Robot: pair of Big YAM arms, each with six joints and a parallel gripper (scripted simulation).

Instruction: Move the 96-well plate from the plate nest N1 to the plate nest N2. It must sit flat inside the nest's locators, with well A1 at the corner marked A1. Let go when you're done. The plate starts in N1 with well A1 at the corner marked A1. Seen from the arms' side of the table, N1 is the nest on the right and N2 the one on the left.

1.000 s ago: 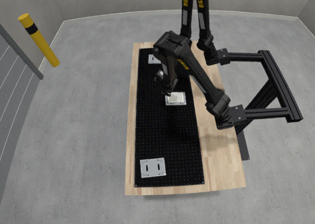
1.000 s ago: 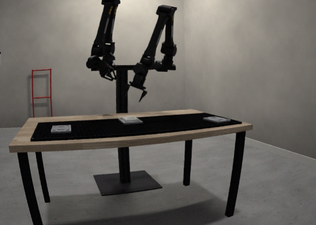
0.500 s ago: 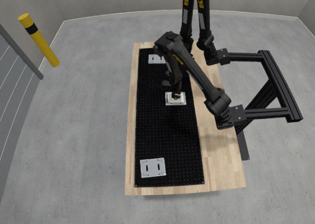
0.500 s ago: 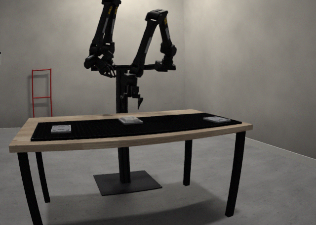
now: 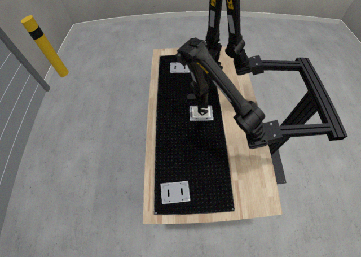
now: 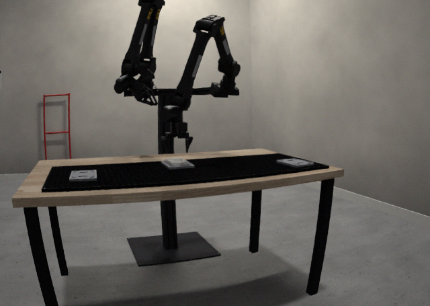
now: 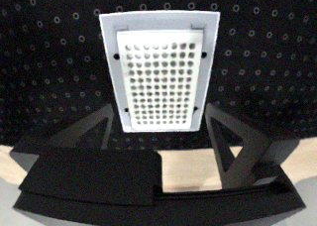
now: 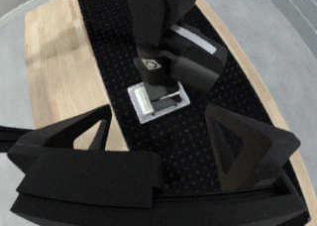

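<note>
My left gripper is now 5 cm above the white 96-well plate.
</note>
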